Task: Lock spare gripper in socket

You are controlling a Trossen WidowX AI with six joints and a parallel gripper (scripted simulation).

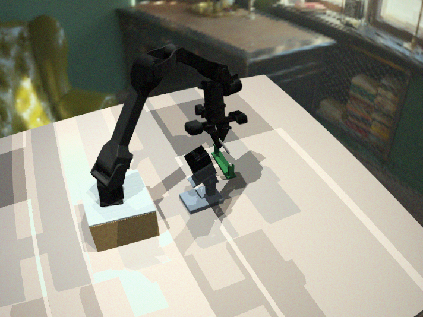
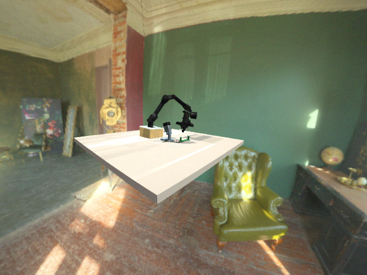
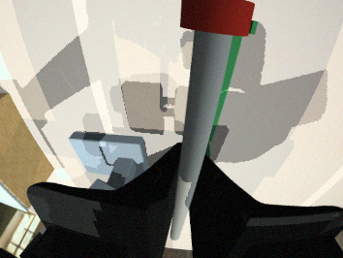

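Right now the grey mount is 12 cm to the right of my gripper tip, 8 cm behind it and 3 cm below it. Also, from my gripper tip: spare gripper: 13 cm to the right, 8 cm behind, 4 cm above; then green rack: 6 cm below, 2 cm ahead, 1 cm to the left.
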